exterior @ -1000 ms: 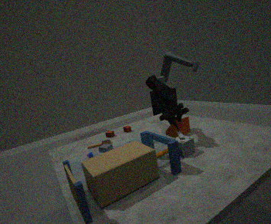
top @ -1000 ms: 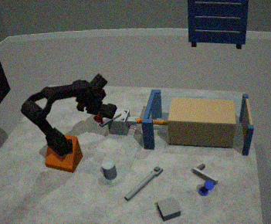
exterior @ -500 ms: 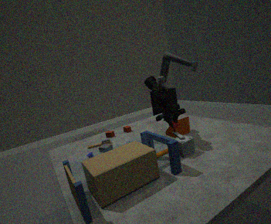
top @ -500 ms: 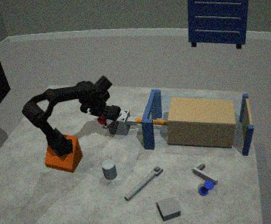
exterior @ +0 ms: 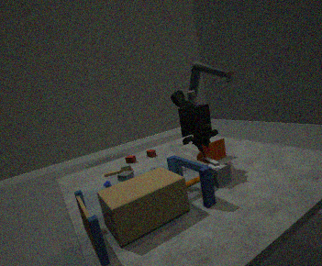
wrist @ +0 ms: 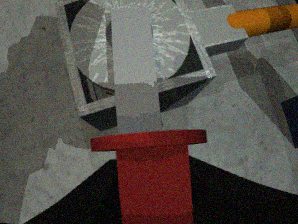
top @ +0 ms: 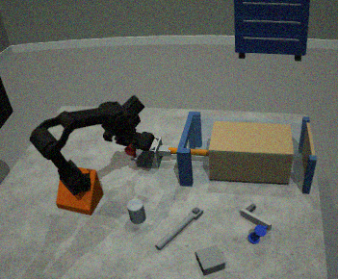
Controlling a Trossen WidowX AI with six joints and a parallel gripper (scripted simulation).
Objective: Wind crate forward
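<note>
My gripper tip is now 10 mm short of the winch handle with red knob, 20 mm to the right of it and 30 mm above it. Also, from my gripper tip: red handle (10 mm behind, 20 mm to the right); then grey block (270 mm ahead, 410 mm to the right, 120 mm below); then grey winch (10 mm ahead, 70 mm to the left, 100 mm below).
</note>
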